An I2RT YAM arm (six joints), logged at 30 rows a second.
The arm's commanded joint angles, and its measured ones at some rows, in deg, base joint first. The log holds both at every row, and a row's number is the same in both.
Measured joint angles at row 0: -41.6, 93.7, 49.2, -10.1, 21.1, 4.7
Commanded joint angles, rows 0 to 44: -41.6, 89.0, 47.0, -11.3, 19.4, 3.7; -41.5, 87.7, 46.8, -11.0, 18.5, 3.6; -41.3, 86.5, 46.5, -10.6, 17.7, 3.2; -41.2, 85.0, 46.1, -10.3, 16.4, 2.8; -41.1, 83.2, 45.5, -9.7, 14.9, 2.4; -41.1, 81.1, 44.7, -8.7, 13.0, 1.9; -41.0, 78.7, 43.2, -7.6, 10.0, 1.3; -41.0, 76.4, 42.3, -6.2, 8.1, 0.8; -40.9, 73.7, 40.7, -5.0, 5.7, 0.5; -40.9, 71.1, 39.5, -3.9, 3.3, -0.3; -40.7, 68.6, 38.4, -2.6, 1.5, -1.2; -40.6, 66.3, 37.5, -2.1, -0.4, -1.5; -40.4, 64.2, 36.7, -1.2, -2.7, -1.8; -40.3, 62.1, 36.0, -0.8, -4.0, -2.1; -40.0, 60.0, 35.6, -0.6, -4.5, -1.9; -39.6, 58.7, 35.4, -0.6, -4.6, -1.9; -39.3, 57.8, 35.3, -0.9, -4.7, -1.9; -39.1, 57.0, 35.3, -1.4, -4.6, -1.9; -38.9, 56.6, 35.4, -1.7, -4.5, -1.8; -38.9, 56.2, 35.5, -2.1, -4.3, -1.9; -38.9, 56.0, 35.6, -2.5, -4.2, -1.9; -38.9, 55.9, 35.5, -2.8, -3.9, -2.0; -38.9, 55.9, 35.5, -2.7, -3.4, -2.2; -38.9, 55.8, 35.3, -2.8, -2.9, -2.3; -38.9, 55.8, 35.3, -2.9, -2.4, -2.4; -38.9, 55.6, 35.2, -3.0, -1.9, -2.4; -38.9, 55.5, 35.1, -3.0, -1.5, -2.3; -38.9, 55.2, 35.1, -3.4, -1.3, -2.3; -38.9, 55.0, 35.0, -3.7, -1.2, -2.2; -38.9, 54.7, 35.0, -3.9, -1.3, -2.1; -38.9, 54.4, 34.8, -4.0, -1.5, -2.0; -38.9, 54.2, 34.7, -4.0, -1.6, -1.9; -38.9, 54.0, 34.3, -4.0, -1.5, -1.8; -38.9, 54.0, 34.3, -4.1, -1.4, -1.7; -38.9, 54.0, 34.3, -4.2, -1.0, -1.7; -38.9, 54.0, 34.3, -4.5, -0.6, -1.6; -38.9, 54.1, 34.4, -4.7, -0.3, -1.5; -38.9, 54.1, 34.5, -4.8, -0.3, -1.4; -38.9, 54.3, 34.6, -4.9, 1.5, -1.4; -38.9, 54.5, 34.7, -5.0, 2.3, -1.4; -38.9, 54.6, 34.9, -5.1, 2.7, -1.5; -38.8, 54.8, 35.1, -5.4, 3.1, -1.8; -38.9, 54.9, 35.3, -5.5, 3.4, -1.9; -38.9, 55.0, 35.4, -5.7, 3.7, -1.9; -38.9, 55.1, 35.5, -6.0, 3.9, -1.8
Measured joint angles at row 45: -39.0, 54.9, 34.4, -5.8, 1.3, -1.5
